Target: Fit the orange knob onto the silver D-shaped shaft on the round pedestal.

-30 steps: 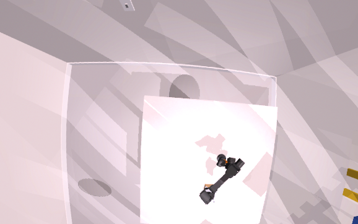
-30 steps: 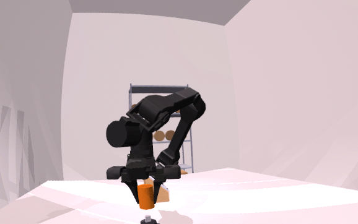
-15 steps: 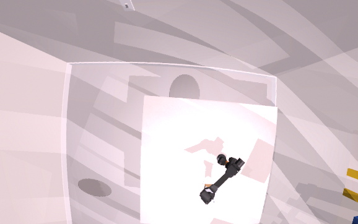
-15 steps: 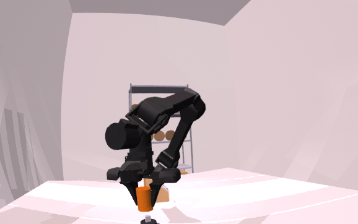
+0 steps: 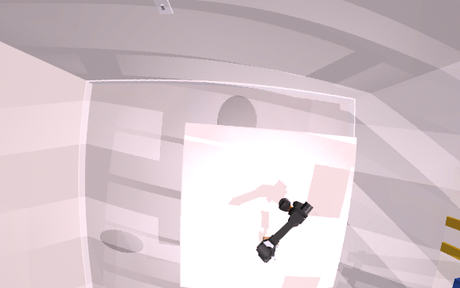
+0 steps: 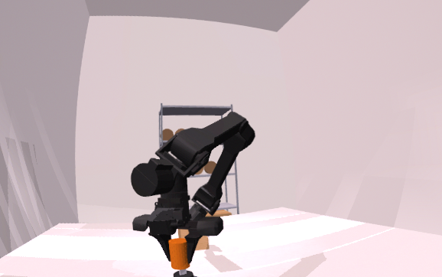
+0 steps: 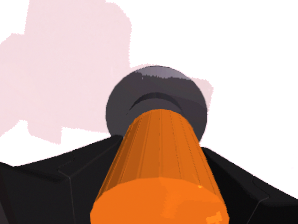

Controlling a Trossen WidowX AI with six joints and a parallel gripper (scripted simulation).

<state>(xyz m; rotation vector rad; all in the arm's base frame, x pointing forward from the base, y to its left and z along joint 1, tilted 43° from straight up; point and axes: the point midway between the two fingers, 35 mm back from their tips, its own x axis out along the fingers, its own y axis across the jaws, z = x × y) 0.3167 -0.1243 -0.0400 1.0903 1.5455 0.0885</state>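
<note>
The orange knob lies 30 mm above my gripper tip. From my gripper tip the other things lie so: silver shaft (40 mm below).
</note>
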